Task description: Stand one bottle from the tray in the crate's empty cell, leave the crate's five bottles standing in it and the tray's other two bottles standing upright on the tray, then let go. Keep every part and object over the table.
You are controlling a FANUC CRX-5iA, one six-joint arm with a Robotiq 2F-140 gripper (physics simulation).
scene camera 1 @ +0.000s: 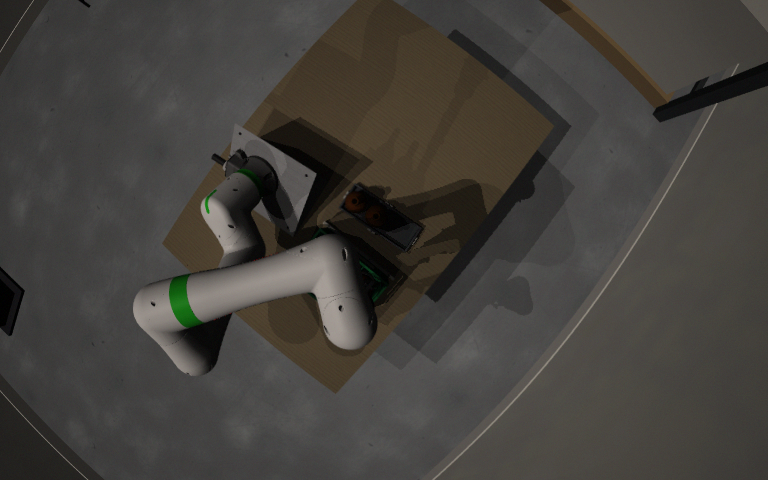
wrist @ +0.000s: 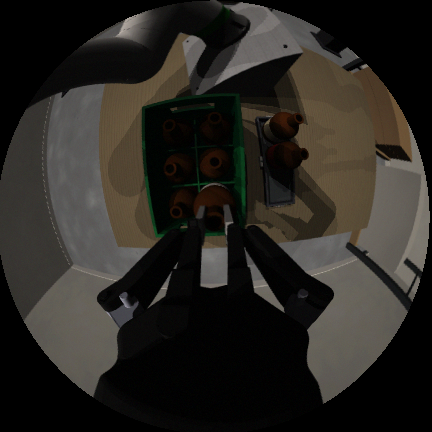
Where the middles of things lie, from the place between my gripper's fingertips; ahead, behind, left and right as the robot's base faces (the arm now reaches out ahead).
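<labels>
Brown bottle (wrist: 213,195), 40 mm below my hand.
</labels>
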